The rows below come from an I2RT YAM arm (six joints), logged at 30 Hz.
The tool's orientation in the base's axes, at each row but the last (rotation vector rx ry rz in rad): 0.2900 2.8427 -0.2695; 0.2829 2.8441 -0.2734; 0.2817 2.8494 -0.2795; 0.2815 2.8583 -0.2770; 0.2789 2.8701 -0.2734; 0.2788 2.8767 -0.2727; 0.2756 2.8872 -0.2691; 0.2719 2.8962 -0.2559; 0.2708 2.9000 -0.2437; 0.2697 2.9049 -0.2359; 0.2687 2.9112 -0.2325; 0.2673 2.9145 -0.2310
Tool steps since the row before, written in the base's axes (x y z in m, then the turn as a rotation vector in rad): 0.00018 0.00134 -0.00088 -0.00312 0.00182 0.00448; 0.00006 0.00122 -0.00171 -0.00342 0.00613 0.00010; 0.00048 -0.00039 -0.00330 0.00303 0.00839 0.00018; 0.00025 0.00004 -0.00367 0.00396 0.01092 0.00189; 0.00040 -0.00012 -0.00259 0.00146 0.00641 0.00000; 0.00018 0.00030 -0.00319 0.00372 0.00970 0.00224; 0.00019 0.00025 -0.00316 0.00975 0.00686 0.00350; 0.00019 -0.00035 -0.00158 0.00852 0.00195 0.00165; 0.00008 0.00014 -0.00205 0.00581 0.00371 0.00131; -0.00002 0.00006 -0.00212 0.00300 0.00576 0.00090; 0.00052 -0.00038 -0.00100 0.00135 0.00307 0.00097; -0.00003 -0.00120 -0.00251 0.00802 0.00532 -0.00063
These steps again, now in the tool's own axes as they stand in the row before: 0.00031 0.00147 0.00060 0.00198 0.00036 -0.00539; 0.00063 0.00146 0.00137 0.00422 0.00515 -0.00223; 0.00040 0.00027 0.00332 -0.00153 0.00870 -0.00124; 0.00076 0.00069 0.00353 -0.00246 0.01106 -0.00319; 0.00027 0.00039 0.00258 -0.00033 0.00649 -0.00101; 0.00068 0.00084 0.00302 -0.00251 0.00978 -0.00333; 0.00062 0.00078 0.00301 -0.00904 0.00807 -0.00271; 0.00013 -0.00006 0.00162 -0.00823 0.00336 -0.00024; 0.00042 0.00045 0.00196 -0.00527 0.00457 -0.00078; 0.00051 0.00035 0.00203 -0.00214 0.00606 -0.00130; -0.00034 -0.00013 0.00113 -0.00101 0.00311 -0.00121; 0.00038 -0.00083 0.00263 -0.00672 0.00682 0.00120
